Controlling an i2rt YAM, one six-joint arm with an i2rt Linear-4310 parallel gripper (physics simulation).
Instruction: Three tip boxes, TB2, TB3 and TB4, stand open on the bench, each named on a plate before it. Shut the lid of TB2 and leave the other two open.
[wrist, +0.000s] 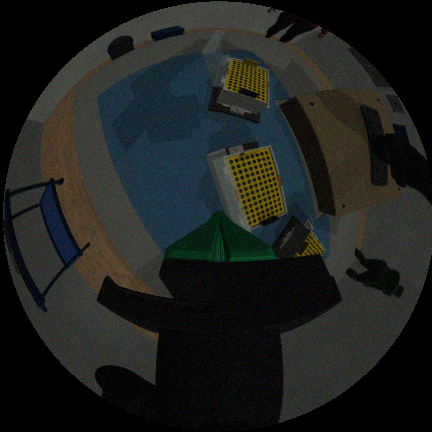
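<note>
Three tip boxes with yellow perforated racks stand on the blue mat. The far box has a pale translucent lid standing up at its left. The middle box has a pale grey strip along its left side; whether this is its lid or its wall I cannot tell. The third box is at the lower right, beside a dark panel and partly hidden by my gripper. The plates are too small and dark to read, so which box is TB2 is unclear. My gripper is shut and empty, its green fingertips beside the middle box's lower left corner in the view.
The blue mat lies on a grey bench with a wooden edge. A large brown block with a dark bar stands right of the boxes. A blue-framed object is at far left. Dark figures show beyond the bench.
</note>
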